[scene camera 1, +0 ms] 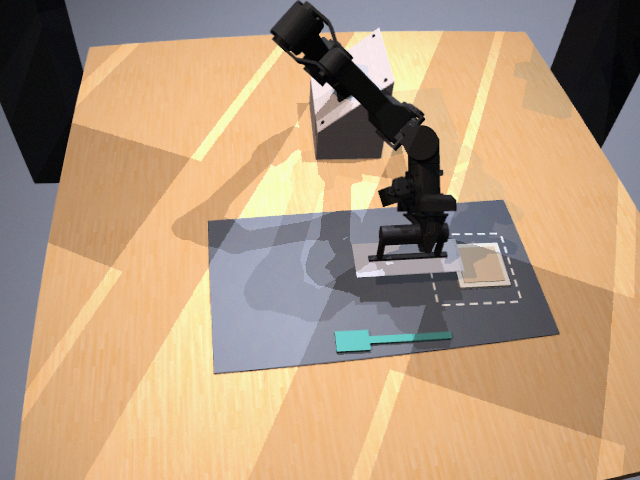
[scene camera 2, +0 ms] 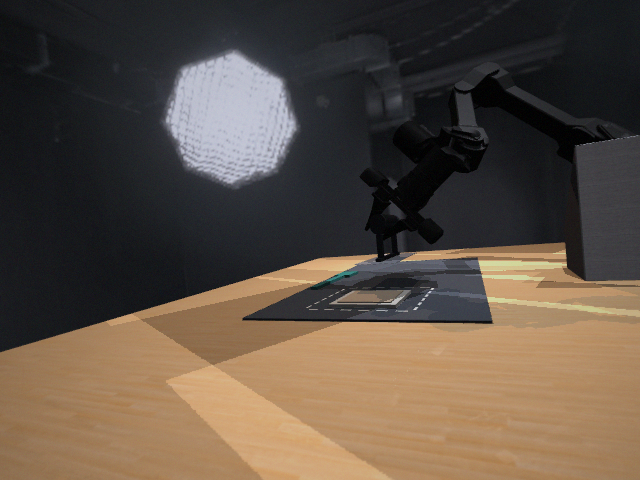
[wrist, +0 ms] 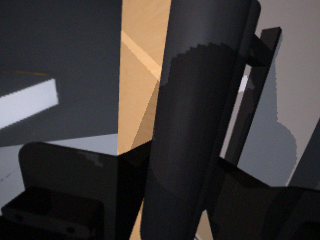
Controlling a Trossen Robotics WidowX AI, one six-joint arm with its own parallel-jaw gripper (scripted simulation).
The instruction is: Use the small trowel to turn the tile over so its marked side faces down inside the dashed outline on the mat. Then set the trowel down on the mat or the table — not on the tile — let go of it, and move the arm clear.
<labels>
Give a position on a trowel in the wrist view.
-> At 233,86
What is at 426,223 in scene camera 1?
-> My gripper.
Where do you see a teal trowel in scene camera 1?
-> At 348,341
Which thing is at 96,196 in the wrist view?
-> My gripper.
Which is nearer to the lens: the tile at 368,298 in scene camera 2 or the trowel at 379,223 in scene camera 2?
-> The tile.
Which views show the trowel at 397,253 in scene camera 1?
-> Scene camera 1, scene camera 2 and the wrist view: all of them.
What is my gripper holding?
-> A trowel.
</labels>
